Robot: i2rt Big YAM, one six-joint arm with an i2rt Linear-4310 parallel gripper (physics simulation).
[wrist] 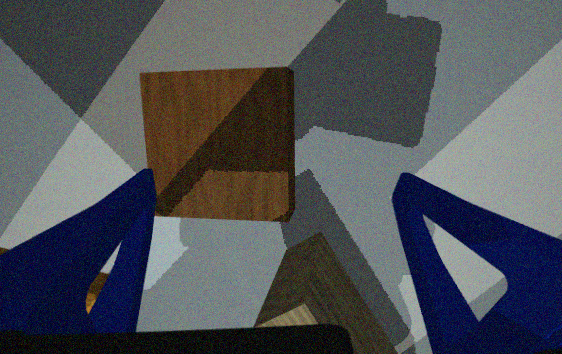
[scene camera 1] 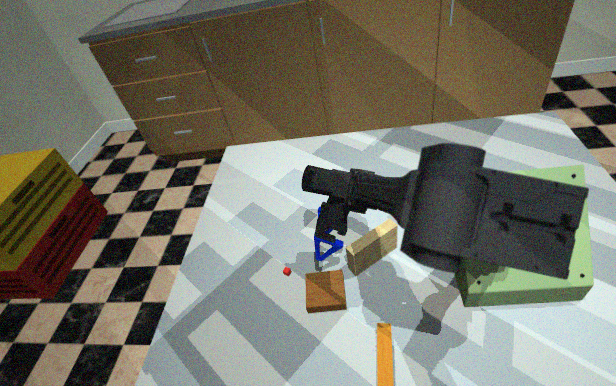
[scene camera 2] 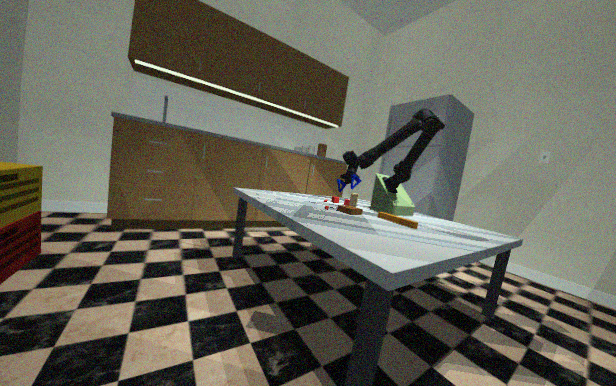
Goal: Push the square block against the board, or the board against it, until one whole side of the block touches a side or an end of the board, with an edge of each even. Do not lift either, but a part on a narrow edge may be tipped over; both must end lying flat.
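Frame: origin at the arm's base, x right, y ahead, z up, level; millimetres.
Where they show: gripper, fingertip midpoint: (wrist: 281, 183) (scene camera 1: 320, 248) (scene camera 2: 345, 190); arm's base at its link origin: (scene camera 2: 388, 185).
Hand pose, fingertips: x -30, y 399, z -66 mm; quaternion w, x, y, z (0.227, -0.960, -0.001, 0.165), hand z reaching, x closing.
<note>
Each offset is from my fingertips to the centre of the thing.
The square block @(dx -60, dy -5, dz -101 mm) (scene camera 1: 325, 291) (scene camera 2: 349, 210) (wrist: 175, 130) is dark brown and lies flat. The pale wooden board @(dx +51, dy -125, dz -67 mm) (scene camera 1: 374, 251) (scene camera 2: 354, 200) (wrist: 320, 280) appears to stand on a narrow edge, turned at an angle to the block, with a small gap between its near end and the block's corner. In the wrist view the gripper's dark body hides part of the board. My gripper (scene camera 1: 320, 239) (scene camera 2: 347, 189) (wrist: 281, 183) is open and empty, raised above the table beside the board and behind the block; in the wrist view the block shows beyond and between its blue fingers.
An orange bar @(dx -256, dy -149, dz -101 mm) (scene camera 1: 385, 355) (scene camera 2: 397, 220) lies in front of the block. A small red cube @(dx +1, dy +109, dz -108 mm) (scene camera 1: 287, 271) lies left of the block. Red blocks @(dx +291, dy -168, dz -96 mm) (scene camera 2: 335, 199) @(dx +198, dy -208, dz -96 mm) (scene camera 2: 346, 202) lie behind it. The arm's green base (scene camera 1: 530, 290) (scene camera 2: 395, 205) stands at the right.
</note>
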